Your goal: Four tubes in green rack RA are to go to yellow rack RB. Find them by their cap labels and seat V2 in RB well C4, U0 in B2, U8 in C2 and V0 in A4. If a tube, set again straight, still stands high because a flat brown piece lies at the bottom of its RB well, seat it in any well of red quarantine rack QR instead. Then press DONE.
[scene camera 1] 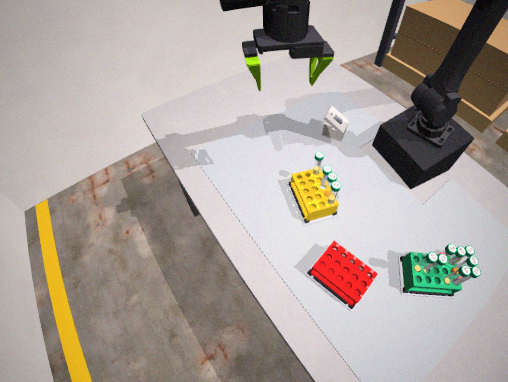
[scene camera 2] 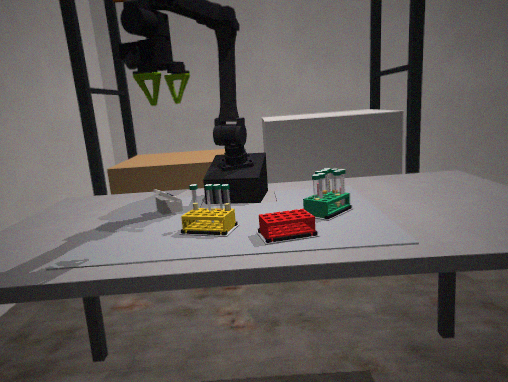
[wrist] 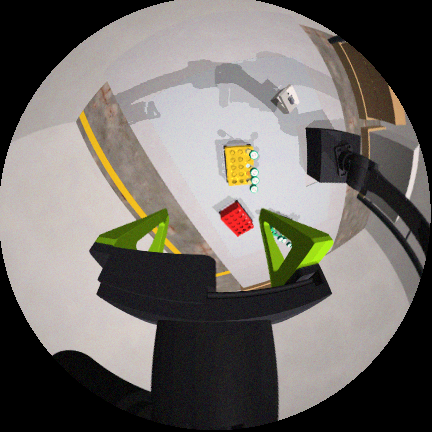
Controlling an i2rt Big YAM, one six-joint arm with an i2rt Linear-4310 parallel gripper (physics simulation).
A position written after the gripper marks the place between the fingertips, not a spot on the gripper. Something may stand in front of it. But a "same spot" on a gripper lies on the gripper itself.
gripper: scene camera 1; scene camera 2; wrist 213, 213
yellow rack RB: scene camera 1 306, 185; scene camera 2; wrist
same spot on yellow rack RB: (wrist: 236, 158) = (scene camera 2: 197, 213)
same spot on gripper: (scene camera 2: 149, 72) = (scene camera 1: 248, 56)
